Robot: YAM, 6 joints.
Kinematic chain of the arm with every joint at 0, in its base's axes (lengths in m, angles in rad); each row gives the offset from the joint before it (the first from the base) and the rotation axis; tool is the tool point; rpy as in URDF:
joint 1: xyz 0 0 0.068 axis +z
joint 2: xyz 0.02 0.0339 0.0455 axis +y
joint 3: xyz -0.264 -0.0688 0 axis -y
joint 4: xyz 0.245 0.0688 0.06 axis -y
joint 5: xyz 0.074 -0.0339 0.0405 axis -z
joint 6: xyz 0.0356 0 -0.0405 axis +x
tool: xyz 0 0 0 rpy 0 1.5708 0
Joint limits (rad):
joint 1: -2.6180..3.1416
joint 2: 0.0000..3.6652
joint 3: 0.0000..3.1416
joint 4: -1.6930..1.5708
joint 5: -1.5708..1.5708
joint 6: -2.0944..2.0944
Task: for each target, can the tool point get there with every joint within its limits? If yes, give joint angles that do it. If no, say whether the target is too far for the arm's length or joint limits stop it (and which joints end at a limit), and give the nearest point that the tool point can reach.
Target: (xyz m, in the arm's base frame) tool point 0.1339 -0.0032 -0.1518
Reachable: yes | joints -0.0586 2.8834 0.6788 0.2132 -0.1306 1.6304
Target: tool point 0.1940 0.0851 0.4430
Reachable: yes | joints 0.5481 1.2731 1.6616 -1.2323 0.9278 1.5331
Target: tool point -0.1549 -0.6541 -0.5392
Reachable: no: too far | nearest point -0.1099 -0.4641 -0.2992 | short by 0.309 m
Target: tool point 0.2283 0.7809 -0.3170
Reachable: no: too far | nearest point 0.1600 0.5472 -0.1849 | short by 0.277 m
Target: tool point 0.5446 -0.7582 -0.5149
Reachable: no: too far | nearest point 0.3160 -0.4399 -0.2308 | short by 0.484 m
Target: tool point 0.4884 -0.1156 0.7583
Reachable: no: too far | nearest point 0.3840 -0.0909 0.6148 | short by 0.179 m
